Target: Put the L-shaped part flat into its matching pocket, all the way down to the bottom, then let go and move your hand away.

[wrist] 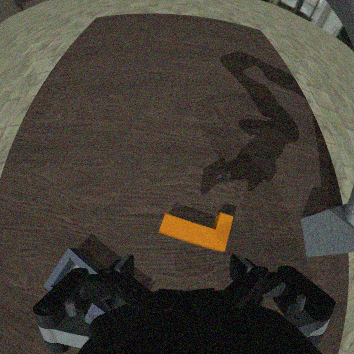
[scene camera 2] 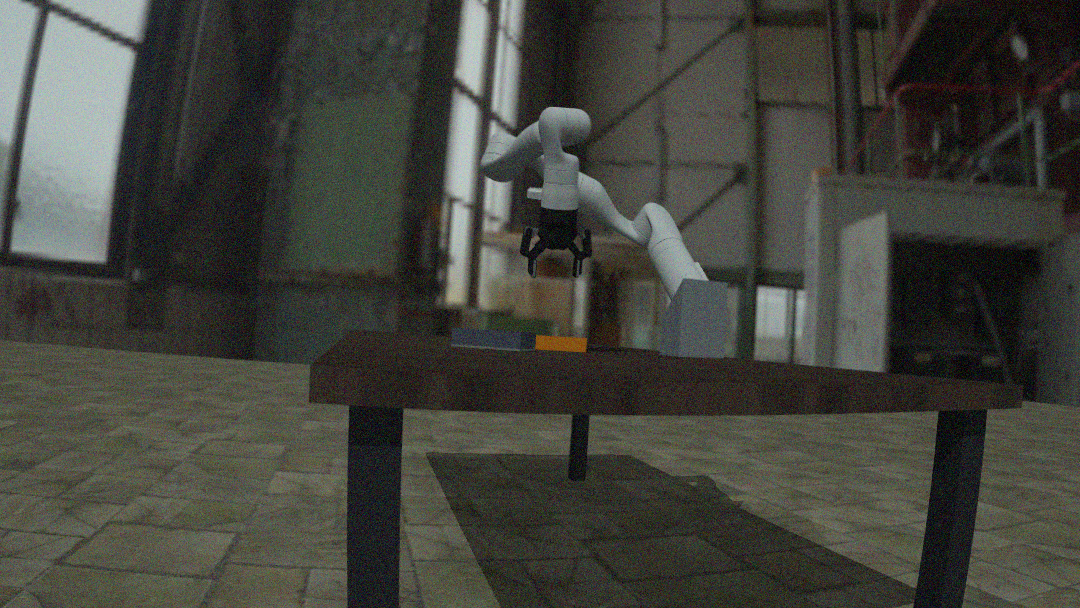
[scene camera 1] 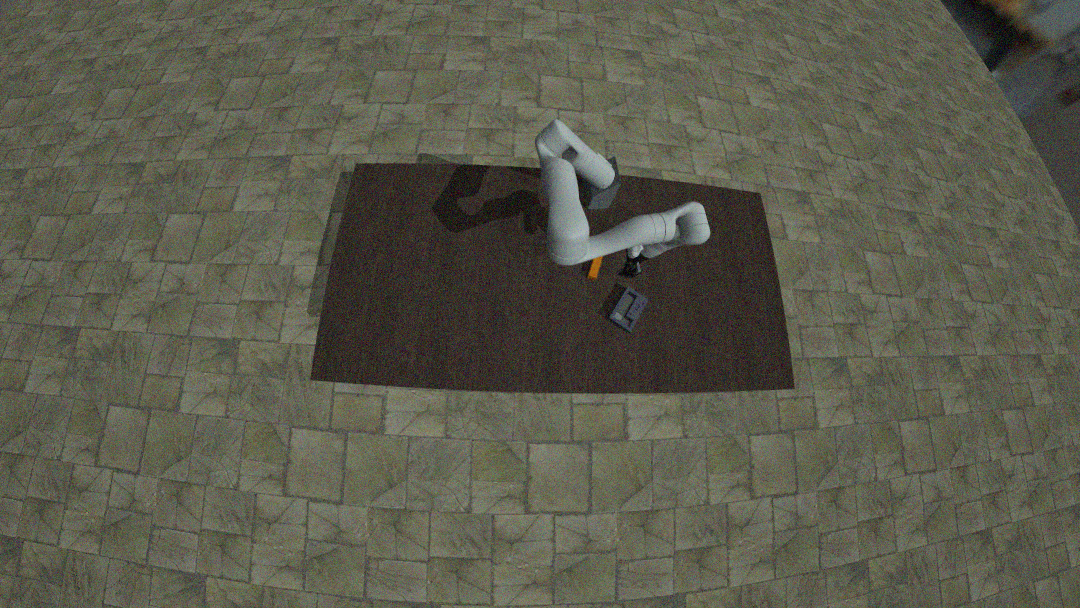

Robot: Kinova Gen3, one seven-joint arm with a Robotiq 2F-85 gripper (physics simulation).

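Frame: origin at the arm's base, x ahead, y up, z right, level; centimetres.
Where they show: gripper, between the fingertips: (wrist: 182,265) (scene camera 2: 554,276) (scene camera 1: 618,259); arm's base, origin of its link: (scene camera 2: 692,300) (scene camera 1: 603,177).
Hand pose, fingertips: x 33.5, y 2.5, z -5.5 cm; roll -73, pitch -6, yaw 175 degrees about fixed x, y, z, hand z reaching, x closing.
Each offset is from my fingertips to the top centre of the thing.
The orange L-shaped part @[dx -3.4, dy -12.4, dz +5.9 cm] (scene camera 1: 594,268) (scene camera 2: 560,343) (wrist: 196,234) lies flat on the table, outside the tray with the pocket. In scene camera 1 the arm hides part of it. The blue-grey tray @[dx +12.7, dy -11.7, dz -8.4 cm] (scene camera 1: 639,314) (scene camera 2: 491,339) (wrist: 59,265) lies flat on the table near the part. Its L-shaped pocket shows in scene camera 1; in the wrist view my gripper hides much of the tray. My gripper (scene camera 2: 554,273) (wrist: 182,265) is open and empty, fingers pointing down, high above the table. In scene camera 1 my gripper (scene camera 1: 631,270) shows small and dark between the part and the tray.
The dark brown table (scene camera 1: 453,317) (scene camera 2: 665,388) (wrist: 125,125) carries the part, the tray and the arm's grey base (scene camera 1: 602,197) (scene camera 2: 693,320) (wrist: 327,234). The arm's shadow falls on the table top. Stone floor surrounds the table.
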